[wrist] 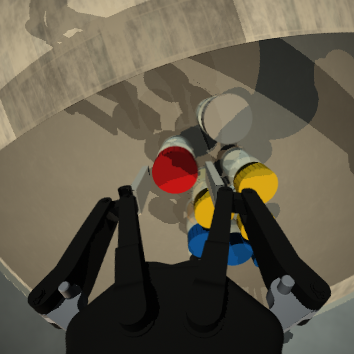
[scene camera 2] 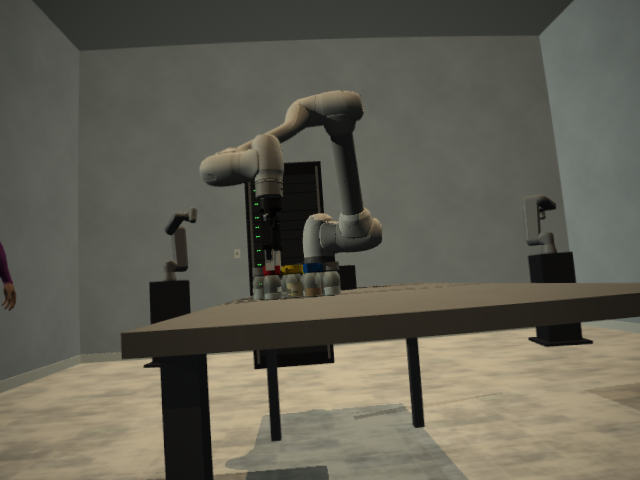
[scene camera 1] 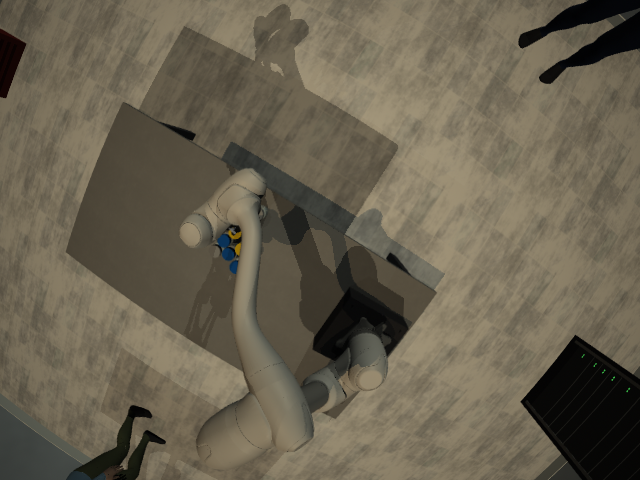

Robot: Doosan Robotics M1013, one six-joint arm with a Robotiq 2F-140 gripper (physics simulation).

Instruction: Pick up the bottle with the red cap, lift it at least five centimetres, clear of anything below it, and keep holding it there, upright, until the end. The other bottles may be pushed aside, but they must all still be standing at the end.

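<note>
The red-capped bottle stands upright on the table at the edge of a bottle cluster; in scene camera 1 the arm hides it. My gripper points down and is partly open, with nothing held. In the wrist view its pads appear left and right of the red cap, with a gap on the left. In scene camera 2 the fingertips are at about the height of the cap's top. The right pad is close to a yellow-capped bottle. Another yellow-capped bottle stands outside the right finger.
A pale-capped bottle stands beyond the red one, toward the table's edge. Blue-capped bottles stand in the cluster, partly behind the right finger in the wrist view. The table bears them all.
</note>
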